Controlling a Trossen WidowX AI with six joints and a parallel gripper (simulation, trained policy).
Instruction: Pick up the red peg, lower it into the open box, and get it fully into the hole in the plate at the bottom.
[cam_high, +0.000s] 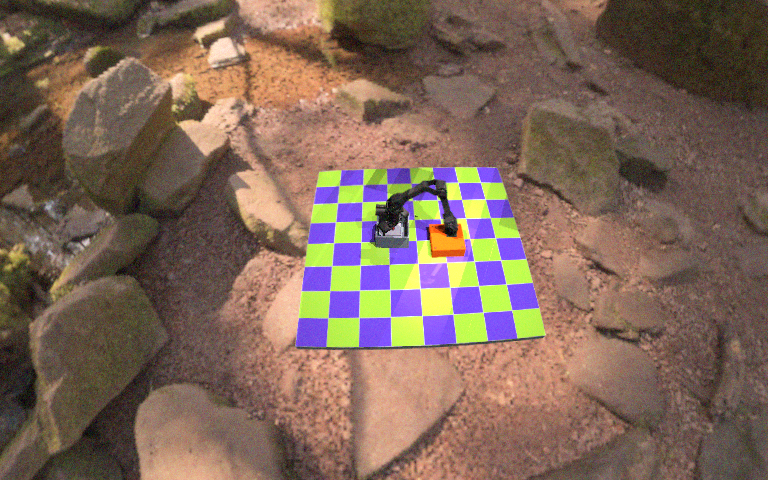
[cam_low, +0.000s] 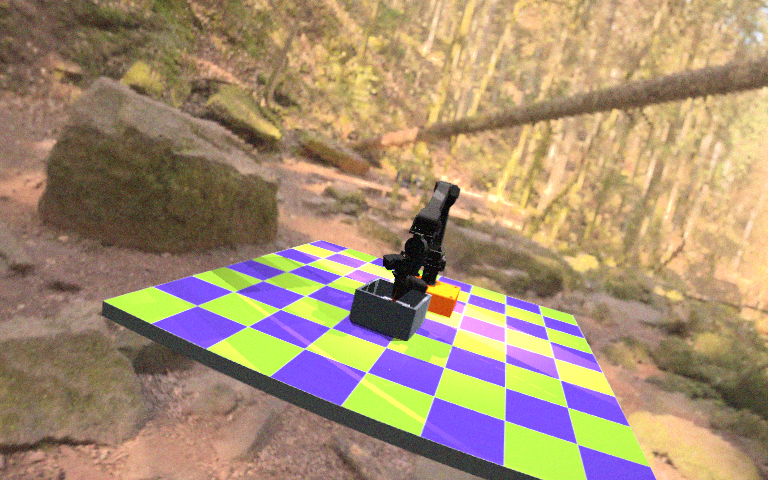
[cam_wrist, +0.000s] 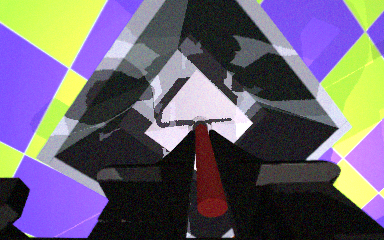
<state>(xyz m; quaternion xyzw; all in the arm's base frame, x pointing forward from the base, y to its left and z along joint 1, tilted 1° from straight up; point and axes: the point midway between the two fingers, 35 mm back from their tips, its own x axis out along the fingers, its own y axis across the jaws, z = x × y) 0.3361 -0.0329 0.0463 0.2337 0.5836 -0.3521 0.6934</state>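
The red peg is 1 cm to the left of my gripper tip and 1 cm above it. Round my gripper tip: grey box (5 cm below).
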